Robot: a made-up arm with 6 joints. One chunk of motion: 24 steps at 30 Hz.
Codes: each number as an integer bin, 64 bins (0 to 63) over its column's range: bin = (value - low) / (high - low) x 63, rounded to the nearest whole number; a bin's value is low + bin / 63 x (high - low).
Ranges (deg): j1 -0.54..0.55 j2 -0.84..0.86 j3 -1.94..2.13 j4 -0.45..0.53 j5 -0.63..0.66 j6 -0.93..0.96
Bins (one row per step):
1: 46 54 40 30 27 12
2: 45 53 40 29 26 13
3: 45 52 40 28 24 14
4: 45 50 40 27 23 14
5: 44 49 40 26 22 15
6: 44 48 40 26 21 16
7: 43 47 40 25 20 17
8: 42 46 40 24 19 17
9: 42 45 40 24 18 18
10: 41 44 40 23 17 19
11: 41 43 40 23 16 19
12: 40 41 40 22 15 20
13: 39 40 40 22 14 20
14: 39 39 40 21 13 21
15: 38 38 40 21 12 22
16: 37 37 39 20 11 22
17: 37 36 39 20 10 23
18: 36 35 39 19 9 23
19: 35 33 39 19 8 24
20: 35 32 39 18 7 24
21: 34 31 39 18 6 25
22: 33 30 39 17 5 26
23: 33 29 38 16 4 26
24: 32 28 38 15 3 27
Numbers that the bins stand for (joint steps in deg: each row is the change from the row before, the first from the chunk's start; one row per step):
1: 0.256 0.617 0.644 0.017 -0.077 -0.570
2: 0.239 0.590 0.644 0.001 -0.098 -0.540
3: 0.239 0.563 0.644 -0.014 -0.139 -0.510
4: 0.239 0.509 0.644 -0.030 -0.159 -0.510
5: 0.221 0.482 0.644 -0.046 -0.180 -0.480
6: 0.221 0.455 0.644 -0.046 -0.200 -0.450
7: 0.204 0.428 0.644 -0.061 -0.220 -0.420
8: 0.187 0.401 0.644 -0.077 -0.241 -0.420
9: 0.187 0.374 0.644 -0.077 -0.261 -0.390
10: 0.169 0.347 0.644 -0.092 -0.282 -0.360
11: 0.169 0.320 0.644 -0.092 -0.302 -0.360
12: 0.152 0.266 0.644 -0.108 -0.323 -0.330
13: 0.135 0.239 0.644 -0.108 -0.343 -0.330
14: 0.135 0.212 0.644 -0.123 -0.364 -0.300
15: 0.117 0.185 0.644 -0.123 -0.384 -0.270
16: 0.100 0.158 0.580 -0.139 -0.405 -0.270
17: 0.100 0.131 0.580 -0.139 -0.425 -0.240
18: 0.083 0.104 0.580 -0.154 -0.446 -0.240
19: 0.066 0.050 0.580 -0.154 -0.466 -0.210
20: 0.066 0.023 0.580 -0.170 -0.487 -0.210
21: 0.048 -0.003 0.580 -0.170 -0.507 -0.180
22: 0.031 -0.030 0.580 -0.186 -0.528 -0.150
23: 0.031 -0.057 0.515 -0.201 -0.548 -0.150
24: 0.014 -0.084 0.515 -0.217 -0.569 -0.120

